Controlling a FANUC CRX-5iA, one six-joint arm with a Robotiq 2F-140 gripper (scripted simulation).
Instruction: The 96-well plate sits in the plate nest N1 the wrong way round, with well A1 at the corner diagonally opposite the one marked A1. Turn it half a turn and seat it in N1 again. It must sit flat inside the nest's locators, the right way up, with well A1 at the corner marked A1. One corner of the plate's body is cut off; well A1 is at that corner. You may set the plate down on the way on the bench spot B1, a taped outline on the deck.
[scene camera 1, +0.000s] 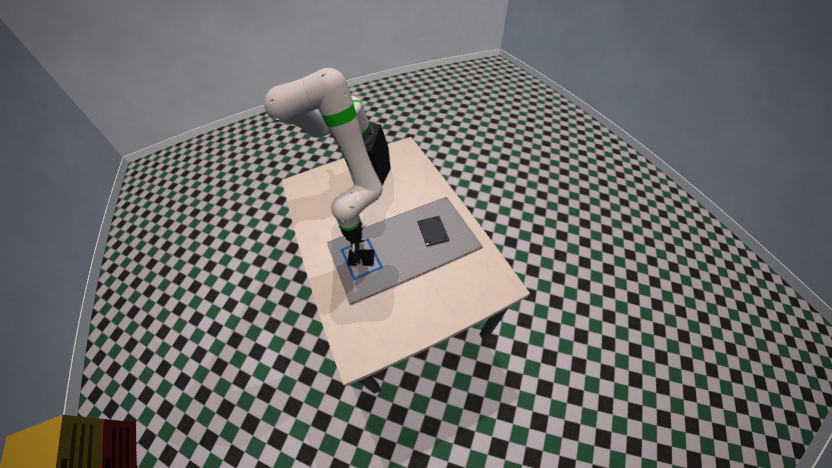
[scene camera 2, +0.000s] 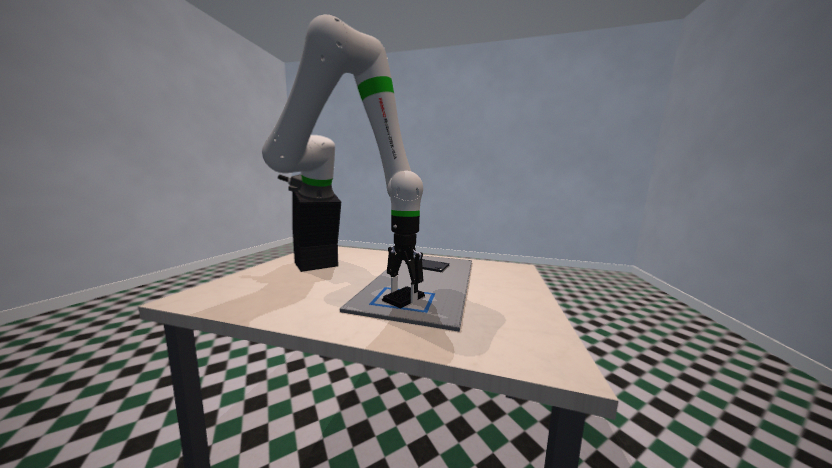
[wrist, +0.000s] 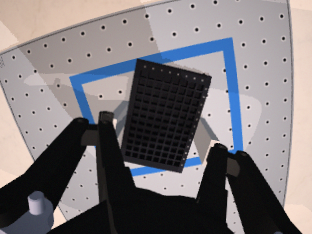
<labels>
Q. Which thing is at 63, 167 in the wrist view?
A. My gripper.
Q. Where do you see my gripper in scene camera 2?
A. At 403, 297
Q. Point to a black 96-well plate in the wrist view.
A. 166, 147
</labels>
